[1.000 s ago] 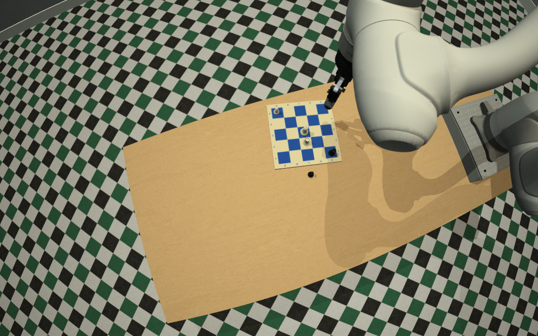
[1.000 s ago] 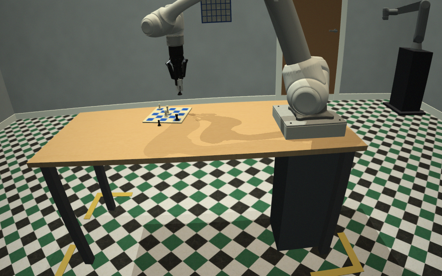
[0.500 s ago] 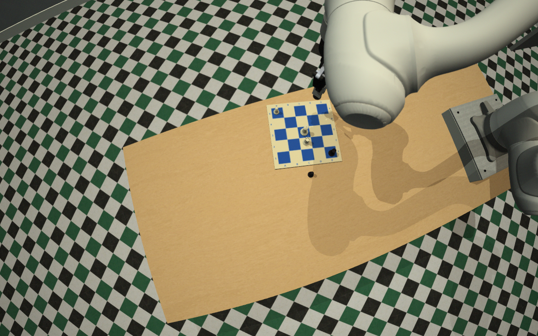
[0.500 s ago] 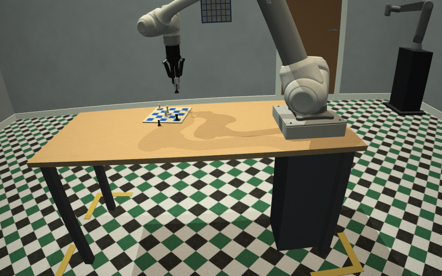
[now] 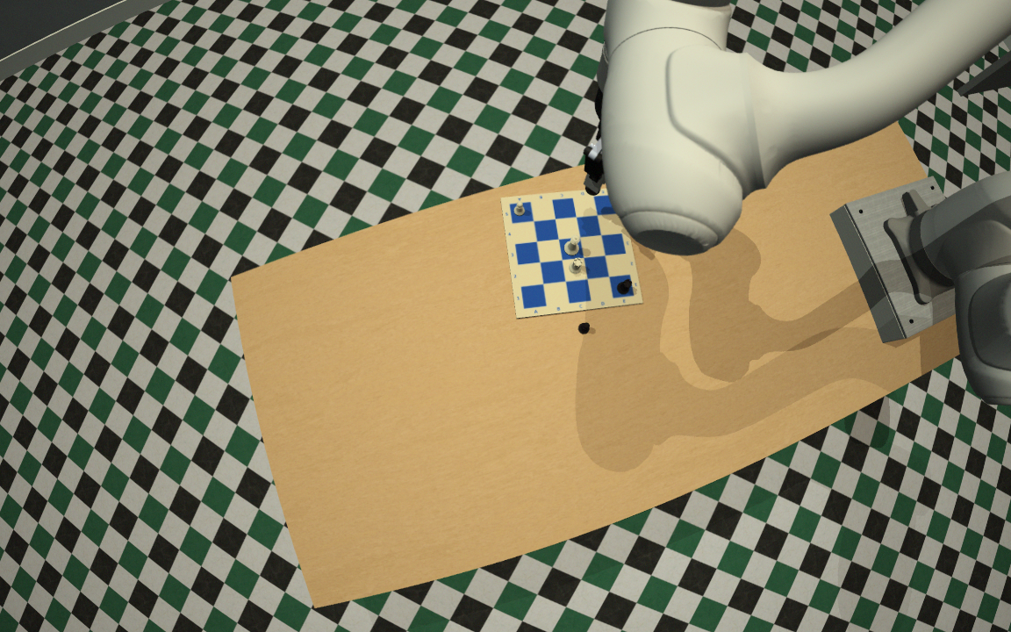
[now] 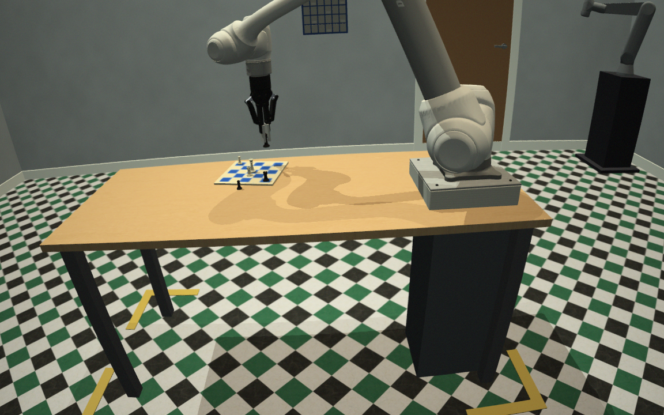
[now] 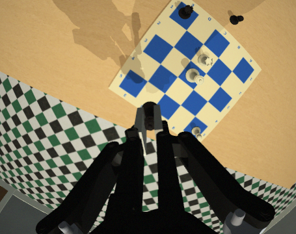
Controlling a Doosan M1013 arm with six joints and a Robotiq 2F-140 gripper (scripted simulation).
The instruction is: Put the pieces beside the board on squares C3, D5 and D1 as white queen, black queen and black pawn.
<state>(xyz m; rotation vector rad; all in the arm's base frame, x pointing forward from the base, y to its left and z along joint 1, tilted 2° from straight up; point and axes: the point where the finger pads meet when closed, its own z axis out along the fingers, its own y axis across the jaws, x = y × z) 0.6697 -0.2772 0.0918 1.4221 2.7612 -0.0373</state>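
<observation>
Now: hand 5 cm short of the white queen, 7 cm to the right of it and 10 cm above it. The rest, counted from my hand: cream board: 5 cm ahead, 7 cm to the left, 13 cm below; then black queen: 3 cm below; then black pawn: 7 cm ahead, 21 cm to the left, 12 cm below.
</observation>
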